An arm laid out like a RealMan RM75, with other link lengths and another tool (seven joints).
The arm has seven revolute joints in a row. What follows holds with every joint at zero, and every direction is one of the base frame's. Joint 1 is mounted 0.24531 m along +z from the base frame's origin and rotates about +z. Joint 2 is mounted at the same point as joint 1 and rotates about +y. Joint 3 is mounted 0.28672 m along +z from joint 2 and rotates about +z. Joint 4 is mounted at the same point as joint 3 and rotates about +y. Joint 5 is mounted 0.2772 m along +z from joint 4 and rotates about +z. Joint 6 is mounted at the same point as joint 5 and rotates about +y. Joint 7 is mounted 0.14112 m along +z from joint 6 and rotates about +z. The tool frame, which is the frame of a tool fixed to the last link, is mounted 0.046 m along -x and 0.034 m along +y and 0.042 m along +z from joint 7; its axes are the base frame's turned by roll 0, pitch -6.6 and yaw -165.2 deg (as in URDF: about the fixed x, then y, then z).
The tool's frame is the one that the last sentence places.
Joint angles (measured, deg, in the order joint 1, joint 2, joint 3, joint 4, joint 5, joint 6, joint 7), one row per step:
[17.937, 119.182, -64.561, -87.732, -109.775, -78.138, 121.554]
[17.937, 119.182, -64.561, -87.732, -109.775, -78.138, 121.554]
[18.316, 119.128, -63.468, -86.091, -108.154, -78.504, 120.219]
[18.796, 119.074, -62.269, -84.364, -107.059, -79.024, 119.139]
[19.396, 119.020, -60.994, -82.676, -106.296, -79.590, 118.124]
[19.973, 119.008, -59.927, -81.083, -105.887, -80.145, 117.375]
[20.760, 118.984, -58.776, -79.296, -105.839, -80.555, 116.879]
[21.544, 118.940, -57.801, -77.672, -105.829, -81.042, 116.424]
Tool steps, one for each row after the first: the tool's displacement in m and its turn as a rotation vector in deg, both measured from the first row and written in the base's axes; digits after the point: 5 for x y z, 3 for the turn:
[0.00000, 0.00000, 0.00000, 0.000, 0.000, 0.000]
[0.00328, 0.00114, 0.00298, -0.051, 1.483, 0.307]
[0.00782, 0.00282, 0.00543, -0.204, 2.685, 0.261]
[0.01226, 0.00484, 0.00783, -0.303, 3.662, 0.197]
[0.01657, 0.00673, 0.00867, -0.591, 4.438, -0.043]
[0.02125, 0.01010, 0.00907, -0.865, 5.133, -0.617]
[0.02473, 0.01283, 0.00885, -1.287, 5.716, -0.993]

